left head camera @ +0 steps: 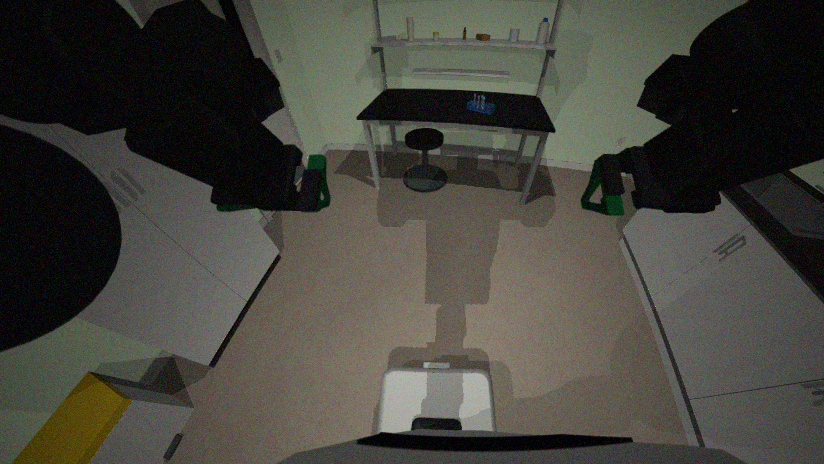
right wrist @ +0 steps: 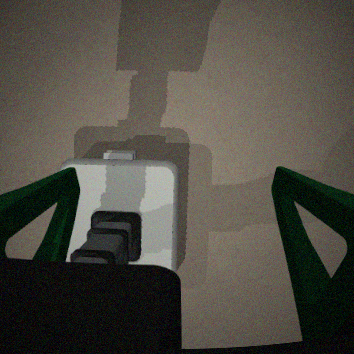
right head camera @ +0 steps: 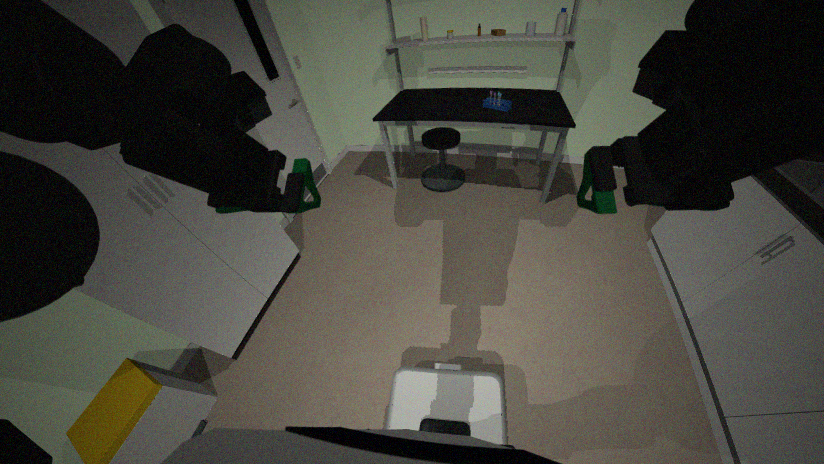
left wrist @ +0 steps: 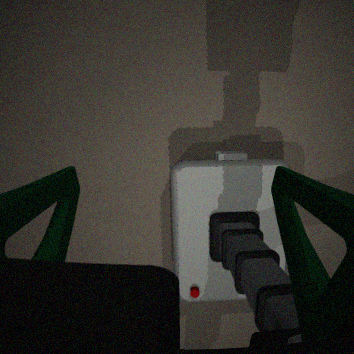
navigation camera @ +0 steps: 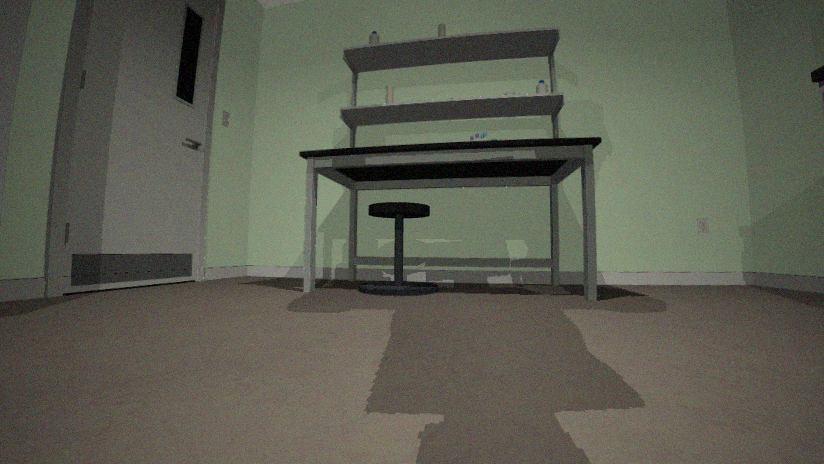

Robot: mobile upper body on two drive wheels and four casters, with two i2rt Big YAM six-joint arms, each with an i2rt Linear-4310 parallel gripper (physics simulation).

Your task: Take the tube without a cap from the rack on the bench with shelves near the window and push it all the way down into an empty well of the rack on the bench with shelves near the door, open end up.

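A bench with shelves [left head camera: 420,109] [right head camera: 438,109] [navigation camera: 403,149] stands ahead against the wall, with the door [navigation camera: 149,144] to its left. On its black top, right of the middle, stands a small blue rack [left head camera: 481,107] [right head camera: 497,104] holding several upright tubes [left head camera: 479,99] [right head camera: 495,96]. Purple and blue tube caps [navigation camera: 478,136] show in the navigation view; the wells are too small to tell apart. No uncapped tube can be made out. My left gripper [left head camera: 276,204] [right head camera: 269,206] [left wrist: 175,177] and right gripper [left head camera: 651,204] [right head camera: 645,204] [right wrist: 177,172] are open and empty, held far from the bench.
A black stool [left head camera: 423,138] [right head camera: 441,138] [navigation camera: 399,210] stands at the bench's front, left of the rack. Pale cabinets stand at the left [left head camera: 190,253] and right [left head camera: 720,322]. A yellow-topped box [left head camera: 74,420] [right head camera: 115,409] is at lower left. Bottles stand on the shelf [left head camera: 461,43].
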